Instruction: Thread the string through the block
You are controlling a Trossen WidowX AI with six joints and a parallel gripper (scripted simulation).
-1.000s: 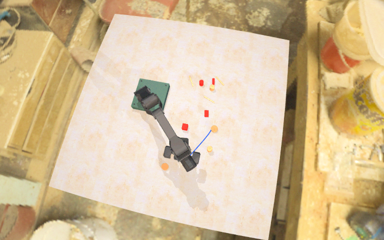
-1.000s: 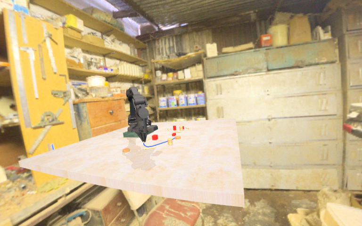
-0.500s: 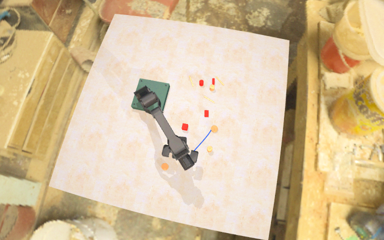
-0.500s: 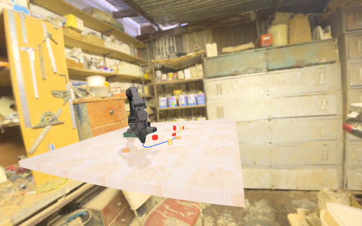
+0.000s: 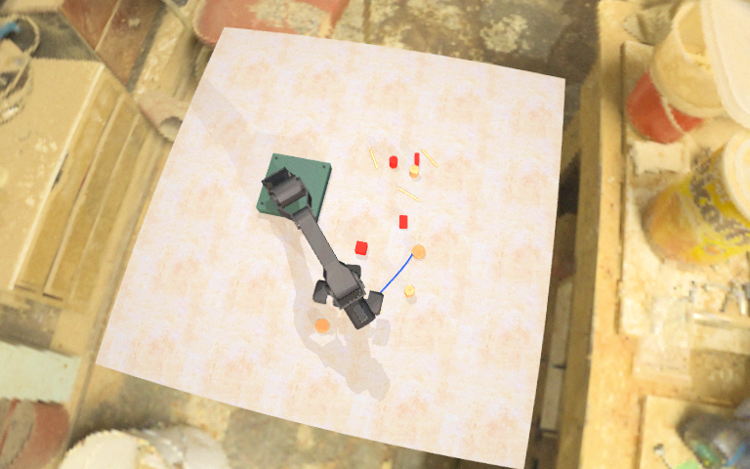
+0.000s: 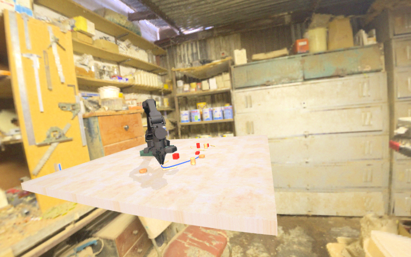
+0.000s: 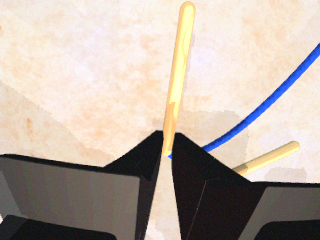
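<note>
My gripper tip is 170 mm to the right of the red block and 10 mm past it. Also, from my gripper tip: flat disc: 80 mm to the right, 60 mm behind, 10 mm below; then round wooden button: 200 mm to the left, 150 mm ahead, 10 mm below; then thin wooden stick: 10 mm to the left.
</note>
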